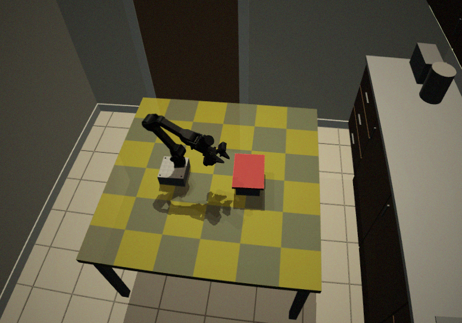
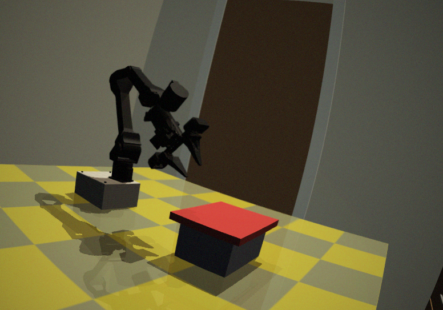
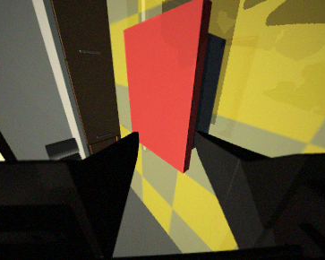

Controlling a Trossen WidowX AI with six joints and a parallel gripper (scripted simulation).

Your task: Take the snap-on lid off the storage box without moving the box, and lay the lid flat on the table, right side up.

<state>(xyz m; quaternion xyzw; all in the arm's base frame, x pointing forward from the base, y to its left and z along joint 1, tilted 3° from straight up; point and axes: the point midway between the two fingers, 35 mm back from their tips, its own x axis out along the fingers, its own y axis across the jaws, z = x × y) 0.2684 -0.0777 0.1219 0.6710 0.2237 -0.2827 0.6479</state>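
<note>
My gripper tip is now 120 mm short of the red lid, 90 mm above it and 10 mm to the left of it. The rest, counted from my gripper tip: storage box: 140 mm below, 120 mm ahead, 10 mm to the right.
</note>
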